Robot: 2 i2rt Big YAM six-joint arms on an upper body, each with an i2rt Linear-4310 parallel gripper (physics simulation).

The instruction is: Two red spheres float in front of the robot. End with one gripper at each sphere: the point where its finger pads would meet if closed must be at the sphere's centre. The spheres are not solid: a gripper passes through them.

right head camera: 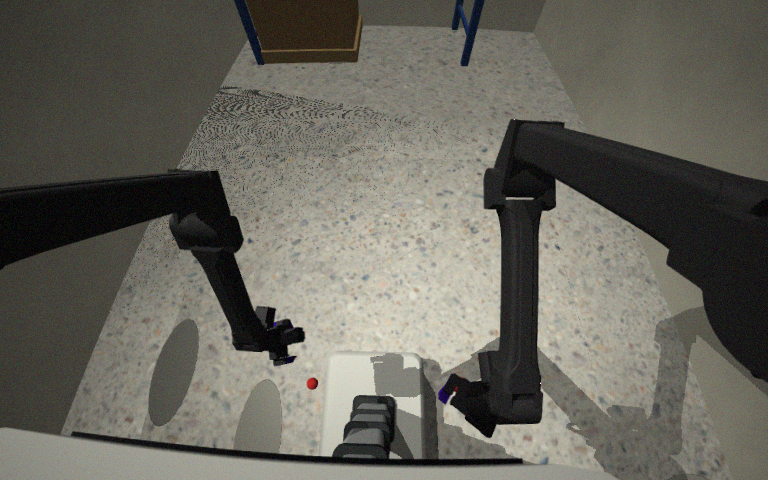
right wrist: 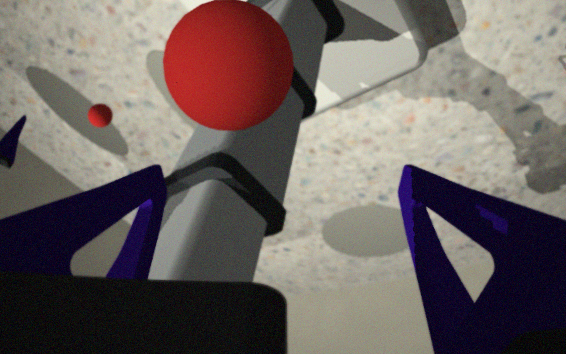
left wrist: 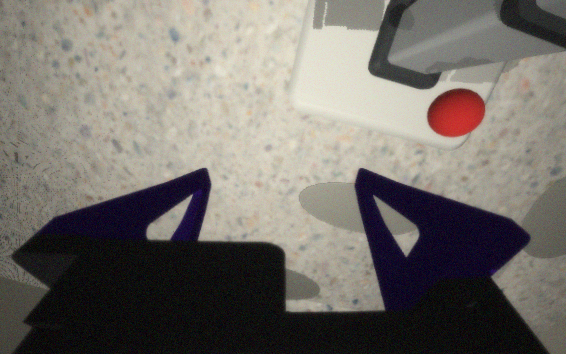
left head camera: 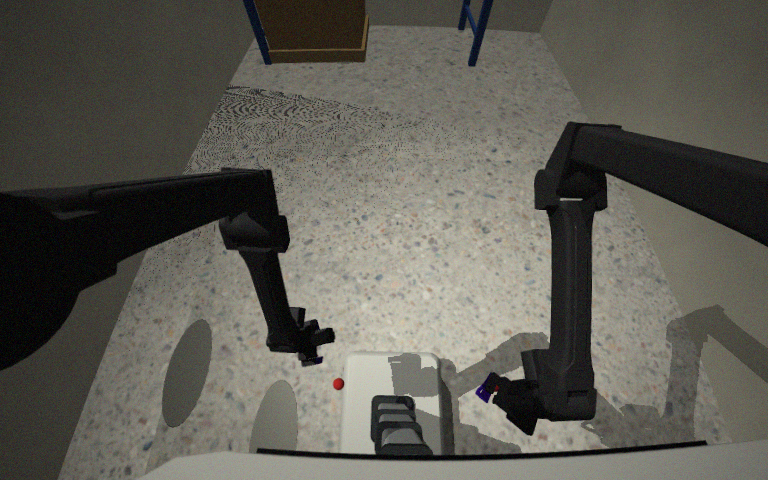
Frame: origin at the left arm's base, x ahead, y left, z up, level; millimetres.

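Seen in the pictures: left gripper, between the fingertips: (left wrist: 282, 176); right gripper, between the fingertips: (right head camera: 455, 404) (right wrist: 282, 178) (left head camera: 491, 403).
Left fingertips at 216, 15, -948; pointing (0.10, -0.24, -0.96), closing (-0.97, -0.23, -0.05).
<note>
Offsets run from my left fingertips to a thing's top centre, as dx, dy, dz. Level surfaces: height alone.
The left-hand red sphere @[-130, -69, -41] (left head camera: 338, 383) (right head camera: 312, 383) (left wrist: 456, 112) (right wrist: 100, 115) floats beside the white base. My left gripper (left head camera: 328, 348) (right head camera: 299, 347) (left wrist: 282, 176) is open, up and left of it in both head views; in the left wrist view the sphere is right of and above the fingertip gap. The right-hand red sphere @[-120, -512, +256] (left head camera: 496, 388) (right head camera: 456, 389) (right wrist: 228, 65) is mostly hidden behind my right gripper (left head camera: 504, 413) (right head camera: 467, 416) (right wrist: 283, 170) in the head views. That gripper is open; in its wrist view the sphere looks large, above and slightly left of the fingertip gap.
A white base @[dz -568] (left head camera: 362, 373) (right head camera: 344, 373) (left wrist: 335, 90) (right wrist: 375, 65) with a grey segmented column (left wrist: 450, 35) (right wrist: 205, 220) stands between the spheres in the head views. A purple left fingertip (right wrist: 11, 142) shows at the right wrist view's left edge. A brown box (left head camera: 317, 55) stands far back.
</note>
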